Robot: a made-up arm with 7 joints. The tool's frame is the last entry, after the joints.
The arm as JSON. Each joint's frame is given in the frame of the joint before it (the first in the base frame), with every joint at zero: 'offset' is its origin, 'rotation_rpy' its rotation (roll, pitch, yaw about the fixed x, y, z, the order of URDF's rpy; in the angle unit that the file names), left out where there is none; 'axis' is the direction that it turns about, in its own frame. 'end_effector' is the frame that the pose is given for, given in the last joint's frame.
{
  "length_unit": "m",
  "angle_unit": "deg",
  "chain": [
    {
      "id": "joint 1",
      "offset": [
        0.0,
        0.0,
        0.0
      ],
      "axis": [
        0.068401,
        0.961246,
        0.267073
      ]
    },
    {
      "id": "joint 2",
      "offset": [
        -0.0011,
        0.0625,
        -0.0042
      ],
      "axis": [
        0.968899,
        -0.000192,
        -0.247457
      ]
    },
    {
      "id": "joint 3",
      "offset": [
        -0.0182,
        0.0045,
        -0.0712
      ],
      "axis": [
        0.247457,
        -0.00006,
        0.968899
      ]
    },
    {
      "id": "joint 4",
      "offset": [
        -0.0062,
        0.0,
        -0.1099
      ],
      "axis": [
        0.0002,
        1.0,
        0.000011
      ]
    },
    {
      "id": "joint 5",
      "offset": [
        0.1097,
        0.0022,
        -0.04
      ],
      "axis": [
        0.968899,
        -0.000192,
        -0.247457
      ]
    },
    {
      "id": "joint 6",
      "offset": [
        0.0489,
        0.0,
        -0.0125
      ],
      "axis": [
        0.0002,
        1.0,
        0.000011
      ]
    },
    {
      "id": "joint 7",
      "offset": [
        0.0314,
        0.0,
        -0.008
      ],
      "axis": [
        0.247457,
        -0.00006,
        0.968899
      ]
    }
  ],
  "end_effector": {
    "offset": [
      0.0,
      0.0,
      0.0
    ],
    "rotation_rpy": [
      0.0,
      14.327,
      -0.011
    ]
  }
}
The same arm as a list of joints. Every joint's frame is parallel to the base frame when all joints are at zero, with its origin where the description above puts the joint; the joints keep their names.
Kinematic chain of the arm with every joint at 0, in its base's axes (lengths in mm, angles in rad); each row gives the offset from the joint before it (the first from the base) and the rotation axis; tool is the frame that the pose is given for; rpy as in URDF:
joint 1: xyz 0 0 0 axis 0.068403 0.961235 0.26711
joint 2: xyz -1.1 62.5 -4.2 axis 0.968889 -0.0002 -0.247497
joint 3: xyz -18.2 4.5 -71.2 axis 0.247497 -0.0001 0.968889
joint 4: xyz -6.2 0 -109.9 axis 0.0002 1 0
joint 5: xyz 109.7 2.2 -40 axis 0.968889 -0.0002 -0.247497
joint 6: xyz 48.9 0 -12.5 axis 0.0002 1 0
joint 7: xyz 31.4 0 -8 axis 0.247497 -0.0001 0.968889
tool: xyz 0 0 0 rpy 0 0.2501 -0.0002

